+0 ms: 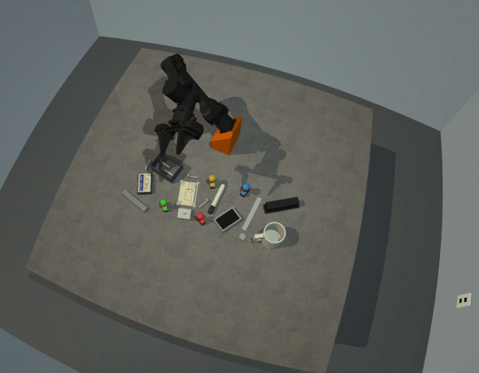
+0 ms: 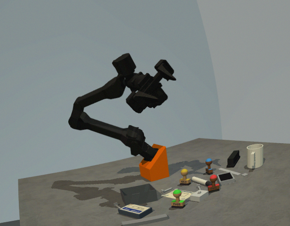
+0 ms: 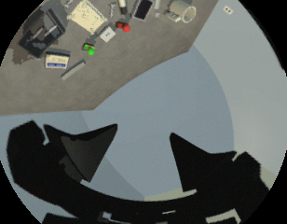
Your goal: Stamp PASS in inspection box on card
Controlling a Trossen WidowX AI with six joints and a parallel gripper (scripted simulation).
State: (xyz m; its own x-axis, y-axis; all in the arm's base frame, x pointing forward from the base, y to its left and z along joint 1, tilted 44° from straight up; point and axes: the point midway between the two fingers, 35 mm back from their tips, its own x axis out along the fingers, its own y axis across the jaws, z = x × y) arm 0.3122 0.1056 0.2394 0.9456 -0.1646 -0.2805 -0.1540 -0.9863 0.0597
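The green-topped PASS stamp is 340 mm below my gripper tip, 50 mm ahead of it and 40 mm to the right of it. Round my gripper tip: yellow-topped HOLD stamp: 340 mm below, 110 mm behind, 100 mm to the left; cream card: 360 mm below, 40 mm behind, 20 mm to the left; red stamp: 340 mm below, 110 mm to the left, 50 mm ahead.
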